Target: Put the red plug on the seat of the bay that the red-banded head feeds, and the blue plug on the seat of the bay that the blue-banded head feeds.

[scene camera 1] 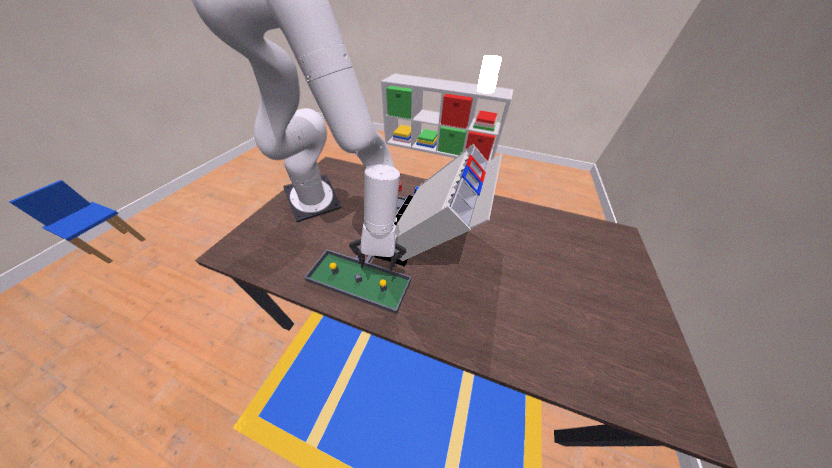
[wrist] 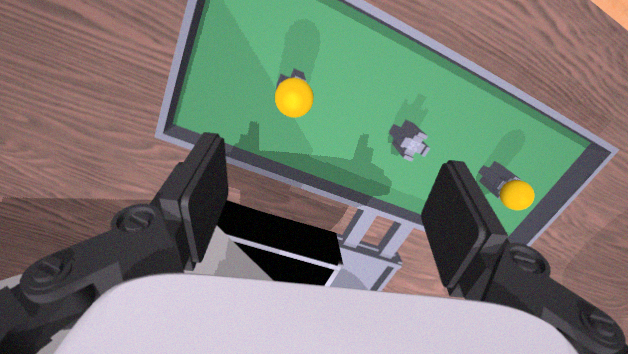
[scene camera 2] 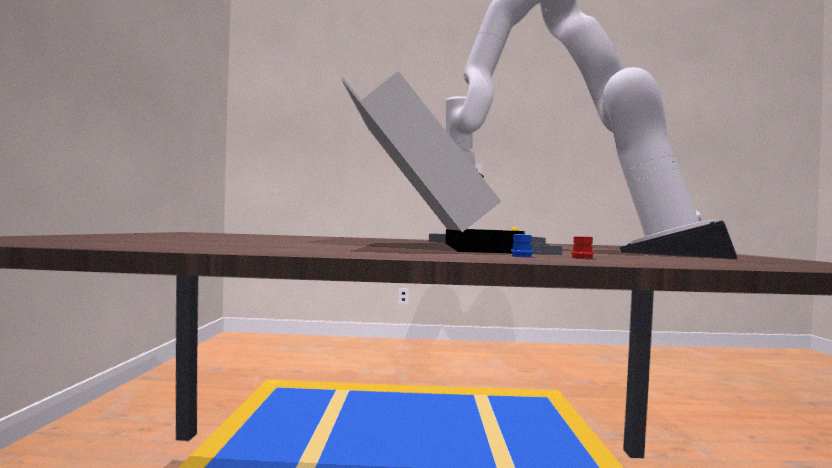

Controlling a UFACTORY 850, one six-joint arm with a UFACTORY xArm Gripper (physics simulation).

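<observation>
My gripper [scene camera 1: 377,267] [wrist: 330,176] is open and empty, fingers wide apart, above the near end of the bay row and the tray's edge. The box mostly hides it in scene camera 2. The red plug [scene camera 1: 399,186] [scene camera 2: 582,247] and the blue plug [scene camera 1: 417,188] [scene camera 2: 522,246] stand upright on the table beyond the bay row. Black bays [wrist: 285,225] and a light grey seat [wrist: 357,262] show below the gripper; the arm hides much of the row in scene camera 1. A red frame [scene camera 1: 480,165] and a blue frame [scene camera 1: 471,185] sit side by side on the tilted box [scene camera 1: 430,215] [scene camera 2: 430,151]. Band-to-bay links are hidden.
A green tray [scene camera 1: 404,293] [wrist: 560,195] holds a grey piece [scene camera 1: 358,278] [wrist: 412,142] between two yellow-ball pieces [scene camera 1: 332,266] [scene camera 1: 382,283] [wrist: 294,97] [wrist: 517,195]. The tilted box rises beside the gripper. The arm's base [scene camera 1: 312,197] stands at the table's left.
</observation>
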